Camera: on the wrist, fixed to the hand. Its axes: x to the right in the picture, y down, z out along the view.
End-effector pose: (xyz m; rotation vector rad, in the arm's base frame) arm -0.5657 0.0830 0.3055 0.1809 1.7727 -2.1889
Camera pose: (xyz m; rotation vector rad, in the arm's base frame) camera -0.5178 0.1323 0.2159 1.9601 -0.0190 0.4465
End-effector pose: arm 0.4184 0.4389 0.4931 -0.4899 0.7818 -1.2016
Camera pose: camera 0.4235 0.4960 0.3958 1.2617 1.1111 1.6039
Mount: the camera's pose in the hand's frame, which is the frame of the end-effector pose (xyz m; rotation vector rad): -0.0269 0.0898 -0.0630 0.0415 -0.9624 -2.9665
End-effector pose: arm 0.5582 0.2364 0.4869 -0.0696 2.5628 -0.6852
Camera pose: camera 0.5592 0.3482 0.5032 -2.9338 -0.2779 -0.7205
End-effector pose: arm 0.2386 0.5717 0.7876 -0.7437 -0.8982 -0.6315
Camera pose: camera 0.3217 0.5797 0.7115 -0.7932 1.4716 1.6257
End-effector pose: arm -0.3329 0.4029 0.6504 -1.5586 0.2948 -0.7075
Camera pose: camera -0.3709 0.3560 0.5550 0.5977 2.3366 1.1178
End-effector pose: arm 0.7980 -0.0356 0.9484 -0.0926 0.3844 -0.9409
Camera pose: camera 0.8302 0.0446 0.8757 0.7802 0.8124 2.1225
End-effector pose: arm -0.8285 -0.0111 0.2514 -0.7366 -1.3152 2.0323
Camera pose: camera -0.7817 -0.0230 0.1493 1.6546 -0.8225 -0.4326
